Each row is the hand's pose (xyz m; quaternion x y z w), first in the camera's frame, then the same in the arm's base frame.
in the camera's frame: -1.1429 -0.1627 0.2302 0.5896 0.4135 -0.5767 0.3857
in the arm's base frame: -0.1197 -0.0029 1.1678 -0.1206 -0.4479 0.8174 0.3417
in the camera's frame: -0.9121 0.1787 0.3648 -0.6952 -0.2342 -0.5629 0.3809
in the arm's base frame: 0.1343 0.1476 0.8504 -0.8289 0.4391 0.0166 0.3463
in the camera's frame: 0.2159 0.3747 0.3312 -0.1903 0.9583 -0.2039 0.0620
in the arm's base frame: -0.0368 0.1940 -0.2812 -0.0346 -0.7072 -0.1595 0.6879
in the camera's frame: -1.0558 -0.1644 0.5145 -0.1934 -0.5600 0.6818 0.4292
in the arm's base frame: 0.0766 -0.1940 1.0522 0.2853 -0.0790 0.3246 0.8983
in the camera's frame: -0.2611 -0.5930 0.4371 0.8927 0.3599 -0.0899 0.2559
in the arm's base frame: -0.4250 -0.5612 0.3928 -0.6170 -0.1494 0.7178 0.2860
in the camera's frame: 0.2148 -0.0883 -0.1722 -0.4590 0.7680 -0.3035 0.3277
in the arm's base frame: -0.6995 0.1586 -0.1161 0.2099 -0.8836 -0.1841 0.3758
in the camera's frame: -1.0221 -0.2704 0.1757 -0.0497 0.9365 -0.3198 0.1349
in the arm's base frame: -0.2541 -0.0642 1.0823 -0.0400 -0.7247 0.0371 0.6869
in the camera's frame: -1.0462 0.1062 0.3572 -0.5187 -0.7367 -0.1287 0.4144
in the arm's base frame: 0.1163 0.1117 0.9976 -0.5524 0.0383 0.0526 0.8310
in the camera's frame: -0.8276 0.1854 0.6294 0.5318 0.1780 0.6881 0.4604
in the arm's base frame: 0.3212 -0.0243 0.7375 0.9473 0.1662 -0.0836 0.2607
